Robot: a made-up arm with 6 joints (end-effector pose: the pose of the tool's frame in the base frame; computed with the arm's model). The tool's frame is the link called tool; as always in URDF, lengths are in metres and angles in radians.
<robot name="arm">
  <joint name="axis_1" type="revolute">
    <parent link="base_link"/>
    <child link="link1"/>
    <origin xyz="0 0 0.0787" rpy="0 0 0"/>
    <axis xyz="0 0 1"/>
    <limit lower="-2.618" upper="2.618"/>
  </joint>
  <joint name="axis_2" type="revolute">
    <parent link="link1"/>
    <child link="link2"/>
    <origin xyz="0 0 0" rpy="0 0 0"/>
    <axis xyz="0.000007 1 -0.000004"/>
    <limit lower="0" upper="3.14"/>
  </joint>
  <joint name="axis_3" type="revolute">
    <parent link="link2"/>
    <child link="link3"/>
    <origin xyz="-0.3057 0 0.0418" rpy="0 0 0"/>
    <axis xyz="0.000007 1 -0.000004"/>
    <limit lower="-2.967" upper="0"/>
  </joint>
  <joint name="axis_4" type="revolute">
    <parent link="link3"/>
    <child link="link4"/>
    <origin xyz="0.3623 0 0.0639" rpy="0 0 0"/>
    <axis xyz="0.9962 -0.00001 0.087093"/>
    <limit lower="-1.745" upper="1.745"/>
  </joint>
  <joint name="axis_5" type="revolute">
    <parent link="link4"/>
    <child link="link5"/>
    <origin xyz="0 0 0" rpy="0 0 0"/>
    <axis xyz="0.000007 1 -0.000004"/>
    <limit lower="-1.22" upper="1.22"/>
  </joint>
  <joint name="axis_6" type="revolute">
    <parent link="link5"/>
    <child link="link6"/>
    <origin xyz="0.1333 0 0.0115" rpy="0 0 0"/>
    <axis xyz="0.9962 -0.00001 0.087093"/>
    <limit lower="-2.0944" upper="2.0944"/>
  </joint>
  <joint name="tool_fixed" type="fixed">
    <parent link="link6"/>
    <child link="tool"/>
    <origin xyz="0 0 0" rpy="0 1.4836 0"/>
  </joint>
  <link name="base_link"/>
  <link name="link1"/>
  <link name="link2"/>
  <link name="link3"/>
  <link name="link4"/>
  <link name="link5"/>
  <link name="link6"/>
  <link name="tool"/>
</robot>
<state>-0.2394 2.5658 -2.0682 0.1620 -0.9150 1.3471</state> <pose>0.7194 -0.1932 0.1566 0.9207 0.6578 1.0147</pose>
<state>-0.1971 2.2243 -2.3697 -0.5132 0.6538 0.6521</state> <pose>0.6667 -0.1739 0.3671 0.6038 1.8215 -0.2687</pose>
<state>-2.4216 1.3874 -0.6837 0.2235 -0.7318 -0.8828</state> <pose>-0.3398 -0.2717 0.2146 -1.6450 -1.2127 2.2580</pose>
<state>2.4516 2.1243 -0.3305 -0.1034 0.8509 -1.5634</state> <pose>-0.0453 0.0508 -0.1244 1.9470 1.0427 0.5504</pose>
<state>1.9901 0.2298 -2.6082 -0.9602 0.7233 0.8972</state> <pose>0.3271 -0.5554 0.4956 0.8116 0.2716 2.0879</pose>
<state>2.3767 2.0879 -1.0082 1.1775 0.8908 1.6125</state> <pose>-0.3748 0.2264 -0.0577 -0.2034 -2.4483 0.7245</pose>
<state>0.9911 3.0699 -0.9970 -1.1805 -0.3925 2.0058</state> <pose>0.0468 0.1576 -0.4104 0.1210 -2.6978 -0.0181</pose>
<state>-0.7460 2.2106 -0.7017 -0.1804 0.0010 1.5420</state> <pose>0.2363 -0.2185 -0.1910 2.6076 1.4826 0.0672</pose>
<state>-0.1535 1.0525 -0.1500 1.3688 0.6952 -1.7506</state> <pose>0.2277 0.0498 0.0337 -0.5806 2.2718 0.5794</pose>
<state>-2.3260 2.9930 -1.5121 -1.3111 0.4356 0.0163</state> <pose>-0.3221 -0.2623 -0.3944 -1.3851 -2.3398 -0.0534</pose>
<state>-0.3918 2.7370 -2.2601 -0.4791 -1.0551 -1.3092</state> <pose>0.7128 -0.2365 0.1214 -0.9419 0.6495 -1.5676</pose>
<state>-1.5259 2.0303 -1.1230 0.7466 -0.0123 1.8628</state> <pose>0.0232 -0.5381 -0.0090 2.1442 -1.1672 0.4938</pose>
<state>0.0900 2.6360 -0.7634 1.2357 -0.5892 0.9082</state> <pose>0.2465 -0.0481 -0.2887 2.2086 1.4293 -0.3454</pose>
